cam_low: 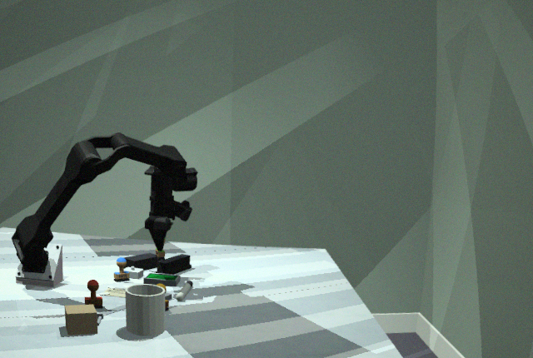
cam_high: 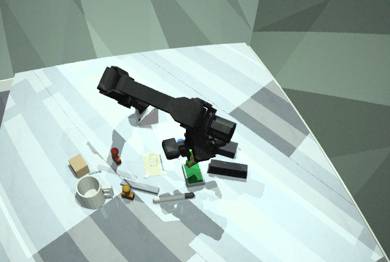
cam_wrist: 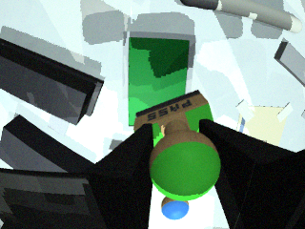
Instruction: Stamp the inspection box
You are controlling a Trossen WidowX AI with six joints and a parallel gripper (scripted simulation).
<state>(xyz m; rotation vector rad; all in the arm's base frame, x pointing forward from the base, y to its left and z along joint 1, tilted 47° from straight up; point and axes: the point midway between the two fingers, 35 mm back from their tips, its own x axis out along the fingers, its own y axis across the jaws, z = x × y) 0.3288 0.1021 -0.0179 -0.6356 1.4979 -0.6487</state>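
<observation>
Right now the cream card is 11 cm to the right of my gripper tip, 9 cm below it and 8 cm behind it. From my gripper tip the other things lie so: grey block (8 cm behind, 7 cm below, 5 cm to the left); then green-knobbed PASS stamp (right at my gripper tip); then ink pad (9 cm below, 1 cm to the left).
</observation>
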